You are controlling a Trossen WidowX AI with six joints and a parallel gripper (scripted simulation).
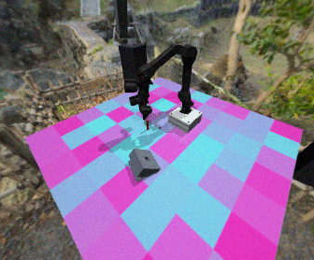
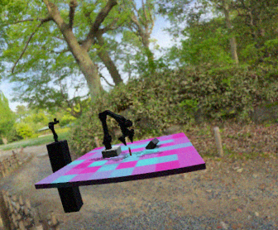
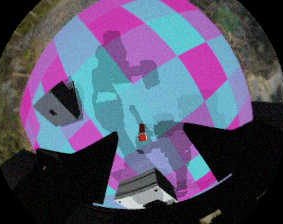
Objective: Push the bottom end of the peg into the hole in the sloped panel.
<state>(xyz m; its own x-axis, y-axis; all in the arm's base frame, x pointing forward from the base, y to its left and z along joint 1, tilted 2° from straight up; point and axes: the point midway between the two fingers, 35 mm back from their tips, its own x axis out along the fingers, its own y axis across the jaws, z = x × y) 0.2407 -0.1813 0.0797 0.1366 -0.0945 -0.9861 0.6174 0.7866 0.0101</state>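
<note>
Now: gripper tip 6 cm above the red peg, 3 cm to the right of it and 1 cm past it. Also, from my gripper tip: dark grey sloped panel (22 cm ahead, 18 cm to the left, 8 cm below).
</note>
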